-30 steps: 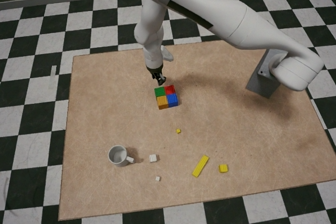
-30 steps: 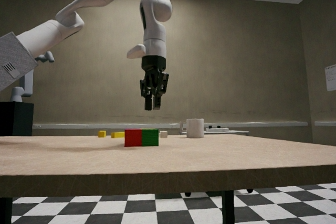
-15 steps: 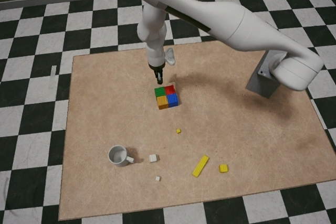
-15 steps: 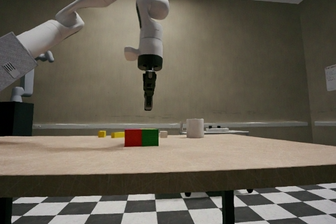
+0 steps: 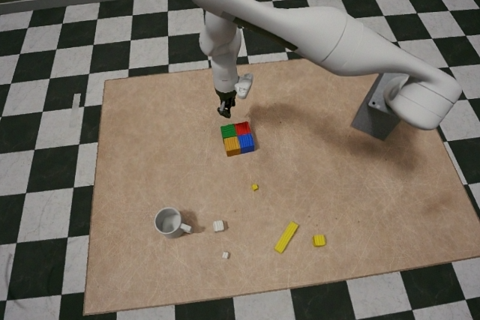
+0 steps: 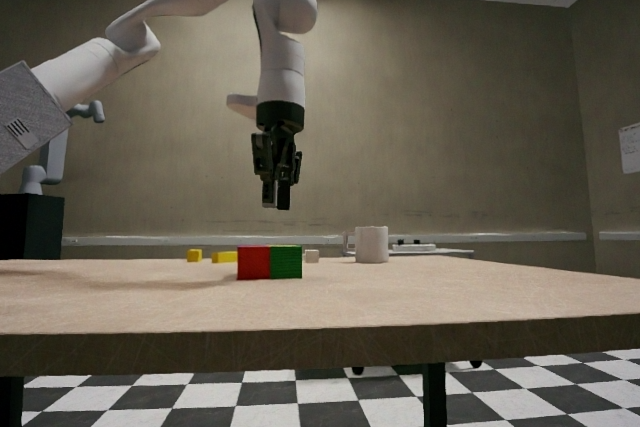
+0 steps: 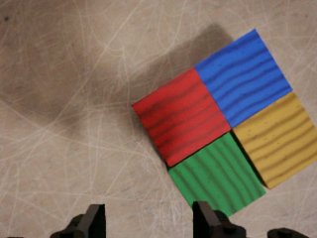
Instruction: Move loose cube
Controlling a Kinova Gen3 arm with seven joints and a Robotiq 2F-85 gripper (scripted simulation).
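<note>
The green cube is 5 cm to the left of my hand and 10 cm below it. The rest, counted from my hand: red cube 5 cm behind, 3 cm to the left, 10 cm below; blue cube 6 cm behind, 8 cm to the left, 10 cm below; orange cube 2 cm behind, 10 cm to the left, 10 cm below.
</note>
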